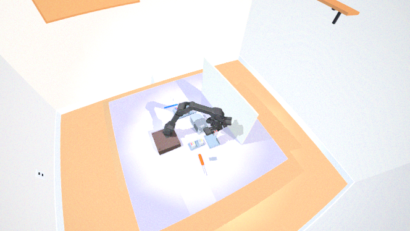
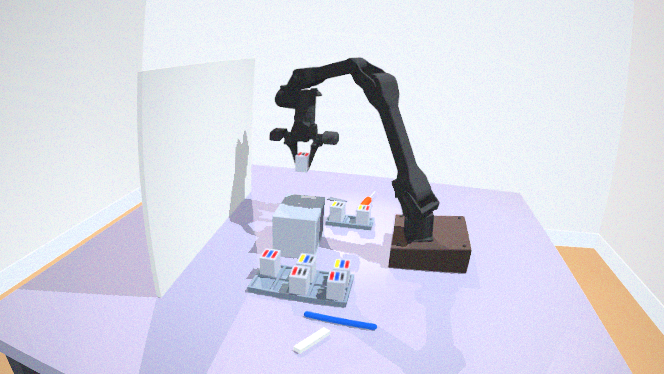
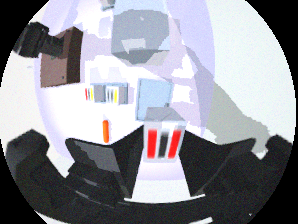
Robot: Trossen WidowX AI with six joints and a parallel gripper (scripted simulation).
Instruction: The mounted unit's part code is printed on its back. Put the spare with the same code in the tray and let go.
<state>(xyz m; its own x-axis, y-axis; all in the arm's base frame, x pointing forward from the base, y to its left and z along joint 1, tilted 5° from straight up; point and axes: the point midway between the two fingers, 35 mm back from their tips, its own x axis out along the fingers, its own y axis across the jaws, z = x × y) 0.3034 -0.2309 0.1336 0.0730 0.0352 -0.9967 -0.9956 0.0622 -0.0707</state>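
Right now the light blue tray is 14 cm below my gripper tip and 1 cm to the left of it. The rest, counted from my gripper tip: white spare 2 cm above; then grey mounted unit 20 cm to the left, 9 cm below, 2 cm behind; then rack 14 cm below, 14 cm behind, 4 cm to the left.
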